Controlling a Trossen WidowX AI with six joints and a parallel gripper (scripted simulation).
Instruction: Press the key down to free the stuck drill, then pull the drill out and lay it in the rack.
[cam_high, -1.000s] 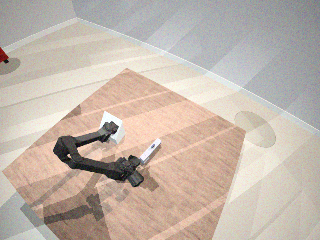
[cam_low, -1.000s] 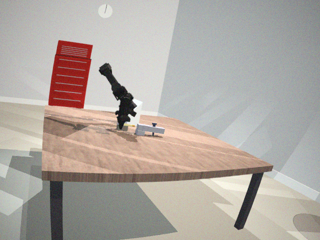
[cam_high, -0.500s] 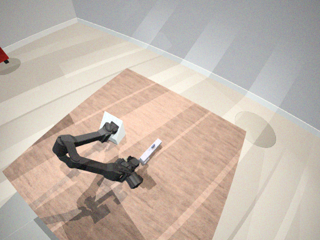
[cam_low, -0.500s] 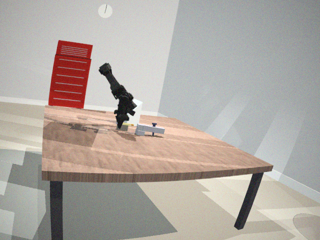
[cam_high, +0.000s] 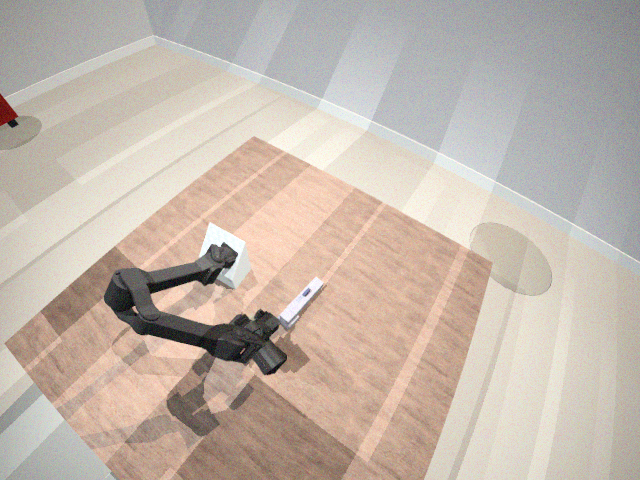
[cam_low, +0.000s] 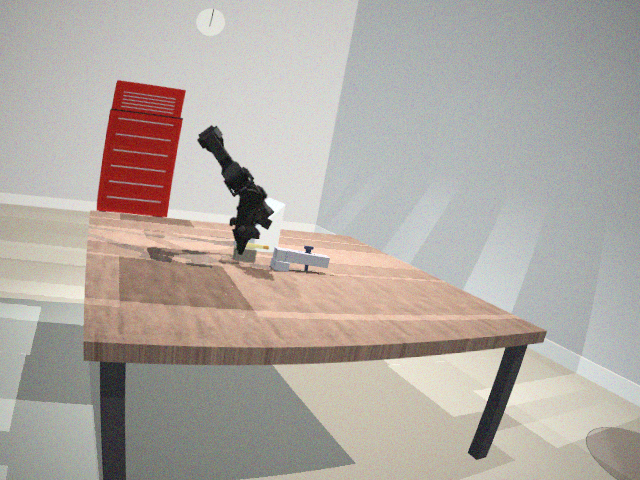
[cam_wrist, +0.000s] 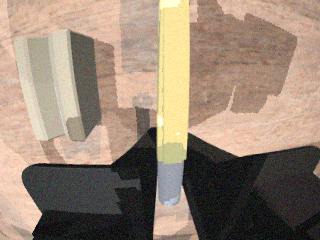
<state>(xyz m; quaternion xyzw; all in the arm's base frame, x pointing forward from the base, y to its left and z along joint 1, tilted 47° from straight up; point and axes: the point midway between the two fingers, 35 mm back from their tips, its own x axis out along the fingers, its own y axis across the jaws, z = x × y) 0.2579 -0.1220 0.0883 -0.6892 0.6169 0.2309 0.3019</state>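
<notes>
The olive rack lies 70 mm behind my gripper tip, 40 mm to the left of it and 20 mm below it. From my gripper tip the other things lie so: drill 40 mm to the left, 30 mm above; then white holder block 200 mm to the left, 10 mm ahead; then blue key 220 mm to the left, 20 mm above, 10 mm ahead.
</notes>
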